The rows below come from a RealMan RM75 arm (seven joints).
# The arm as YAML. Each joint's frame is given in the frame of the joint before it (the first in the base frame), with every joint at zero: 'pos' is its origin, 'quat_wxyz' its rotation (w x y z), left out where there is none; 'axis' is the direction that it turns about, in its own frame. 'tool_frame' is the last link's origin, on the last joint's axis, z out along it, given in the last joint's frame.
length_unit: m
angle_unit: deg
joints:
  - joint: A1
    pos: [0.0, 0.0, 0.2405]
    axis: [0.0, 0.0, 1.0]
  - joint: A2
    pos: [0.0, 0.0, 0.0]
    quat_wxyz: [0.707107, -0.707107, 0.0, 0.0]
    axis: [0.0, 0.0, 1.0]
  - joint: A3
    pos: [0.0, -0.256, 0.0]
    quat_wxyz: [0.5, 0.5, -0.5, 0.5]
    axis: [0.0, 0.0, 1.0]
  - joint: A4
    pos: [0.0, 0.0, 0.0]
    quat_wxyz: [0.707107, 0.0, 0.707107, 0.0]
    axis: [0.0, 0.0, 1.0]
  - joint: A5
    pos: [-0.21, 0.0, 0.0]
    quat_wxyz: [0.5, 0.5, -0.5, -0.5]
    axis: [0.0, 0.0, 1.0]
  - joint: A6
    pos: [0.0, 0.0, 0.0]
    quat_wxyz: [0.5, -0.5, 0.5, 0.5]
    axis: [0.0, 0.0, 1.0]
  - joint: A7
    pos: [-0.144, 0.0, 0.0]
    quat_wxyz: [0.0, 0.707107, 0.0, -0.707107]
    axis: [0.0, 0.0, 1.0]
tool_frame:
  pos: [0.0, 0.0, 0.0]
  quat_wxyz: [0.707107, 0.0, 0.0, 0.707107]
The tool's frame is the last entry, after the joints.
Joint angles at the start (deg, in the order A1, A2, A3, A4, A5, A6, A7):
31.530 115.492 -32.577 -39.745 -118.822 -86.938 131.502
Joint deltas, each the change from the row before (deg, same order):
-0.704 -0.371 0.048 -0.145 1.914 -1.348 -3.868
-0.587 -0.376 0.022 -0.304 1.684 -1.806 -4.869
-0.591 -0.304 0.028 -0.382 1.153 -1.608 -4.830
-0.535 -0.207 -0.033 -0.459 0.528 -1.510 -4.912
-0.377 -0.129 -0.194 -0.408 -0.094 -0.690 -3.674
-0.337 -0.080 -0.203 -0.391 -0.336 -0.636 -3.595
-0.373 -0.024 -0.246 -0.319 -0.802 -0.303 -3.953
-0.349 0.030 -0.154 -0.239 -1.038 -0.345 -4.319
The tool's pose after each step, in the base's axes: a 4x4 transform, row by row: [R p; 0 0 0 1], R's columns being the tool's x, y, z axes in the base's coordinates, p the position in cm. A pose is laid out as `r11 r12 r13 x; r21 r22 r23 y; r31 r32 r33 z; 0 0 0 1`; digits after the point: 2 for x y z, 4 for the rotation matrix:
0.1771 -0.9283 -0.3269 28.15; -0.8186 -0.3233 0.4748 34.88; -0.5464 0.1835 -0.8172 4.86; 0 0 0 1
0.2511 -0.9000 -0.3564 28.00; -0.7828 -0.4054 0.4722 34.55; -0.5694 0.1604 -0.8062 5.39; 0 0 0 1
0.3241 -0.8675 -0.3775 27.95; -0.7417 -0.4807 0.4678 34.18; -0.5872 0.1284 -0.7992 5.84; 0 0 0 1
0.3996 -0.8292 -0.3908 27.95; -0.6969 -0.5518 0.4582 33.78; -0.5956 0.0893 -0.7983 6.15; 0 0 0 1
0.4576 -0.7991 -0.3898 28.05; -0.6618 -0.5989 0.4508 33.52; -0.5938 0.0517 -0.8030 6.28; 0 0 0 1
0.5134 -0.7663 -0.3862 28.17; -0.6265 -0.6423 0.4415 33.25; -0.5864 0.0153 -0.8099 6.34; 0 0 0 1
0.5719 -0.7301 -0.3740 28.43; -0.5891 -0.6828 0.4321 32.95; -0.5708 -0.0268 -0.8206 6.27; 0 0 0 1
0.6314 -0.6865 -0.3607 28.71; -0.5469 -0.7239 0.4205 32.62; -0.5498 -0.0682 -0.8325 6.13; 0 0 0 1

